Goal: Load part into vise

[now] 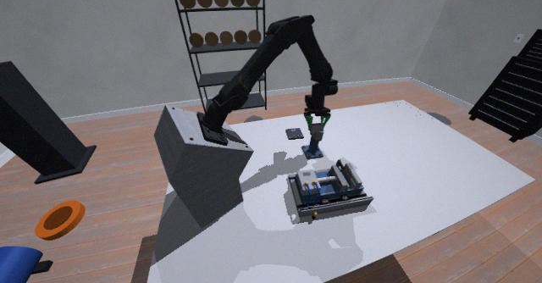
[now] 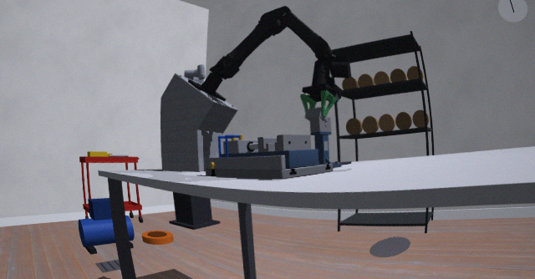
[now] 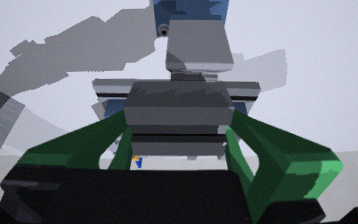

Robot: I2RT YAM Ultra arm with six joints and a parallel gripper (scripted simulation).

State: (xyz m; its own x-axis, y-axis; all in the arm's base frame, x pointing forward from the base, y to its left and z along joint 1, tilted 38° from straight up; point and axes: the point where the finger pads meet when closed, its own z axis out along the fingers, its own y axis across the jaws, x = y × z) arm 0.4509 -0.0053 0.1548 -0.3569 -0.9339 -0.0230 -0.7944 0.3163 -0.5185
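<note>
The part lies 1 cm above my hand. The rest, counted from my hand: cylinder rod 21 cm to the right, 9 cm below, 7 cm behind; work stop 18 cm to the right, 8 cm below, 2 cm ahead; moving jaw 22 cm to the right, 9 cm below, 2 cm behind.
</note>
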